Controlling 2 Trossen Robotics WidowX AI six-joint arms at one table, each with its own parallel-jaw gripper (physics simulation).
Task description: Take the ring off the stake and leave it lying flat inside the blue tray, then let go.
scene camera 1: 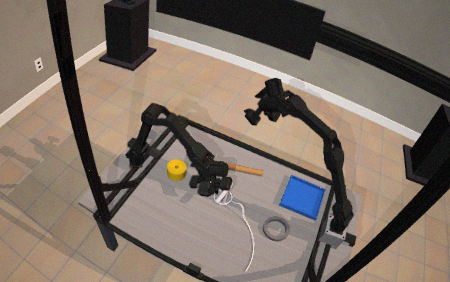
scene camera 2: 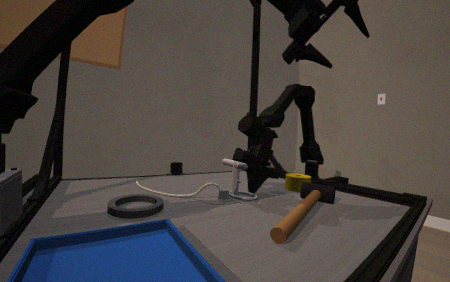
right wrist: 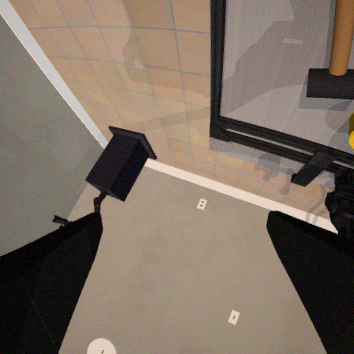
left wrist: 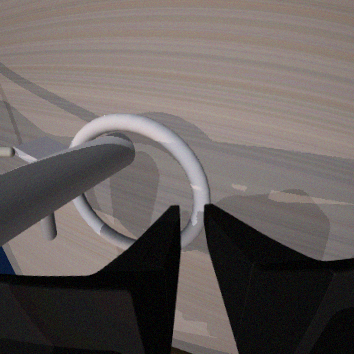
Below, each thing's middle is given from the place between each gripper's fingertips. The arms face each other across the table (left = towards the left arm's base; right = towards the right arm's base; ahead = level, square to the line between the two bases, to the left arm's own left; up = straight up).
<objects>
I see the ring (left wrist: 35,149) 5 cm to the right of my left hand. Also, from my left hand: stake (left wrist: 47,224) 4 cm to the right, 4 cm behind, 1 cm above; then wooden-handled hammer (scene camera 2: 311,192) 16 cm ahead, 1 cm above; then stake post (left wrist: 41,186) 5 cm to the right, 2 cm behind, 1 cm above.
The wooden-handled hammer is 33 cm below my right hand, 10 cm behind it and 2 cm to the left of it. Round my right hand: ring (34 cm below, 26 cm behind, 4 cm to the right); then stake (33 cm below, 30 cm behind, 3 cm to the right); then stake post (33 cm below, 28 cm behind, 3 cm to the right).
</objects>
